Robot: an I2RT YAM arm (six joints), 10 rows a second.
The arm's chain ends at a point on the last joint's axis. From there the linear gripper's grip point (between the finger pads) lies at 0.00 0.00 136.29 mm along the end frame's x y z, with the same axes.
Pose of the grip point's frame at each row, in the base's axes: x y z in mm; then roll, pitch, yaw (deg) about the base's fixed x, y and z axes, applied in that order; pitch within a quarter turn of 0, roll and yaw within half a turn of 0:
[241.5 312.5 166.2 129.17 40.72 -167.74]
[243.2 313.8 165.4 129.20 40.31 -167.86]
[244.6 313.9 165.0 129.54 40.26 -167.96]
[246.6 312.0 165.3 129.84 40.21 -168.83]
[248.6 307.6 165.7 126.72 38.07 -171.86]
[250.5 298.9 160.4 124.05 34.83 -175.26]
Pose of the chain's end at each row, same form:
[209.1 197.3 231.4 129.17 40.72 -167.74]
[210.9 198.8 231.1 129.20 40.31 -167.86]
[211.7 199.4 231.2 129.54 40.26 -167.96]
[211.6 198.4 232.0 129.84 40.21 -168.83]
[214.3 192.3 229.9 126.72 38.07 -171.86]
[216.4 182.8 223.0 124.05 34.83 -175.26]

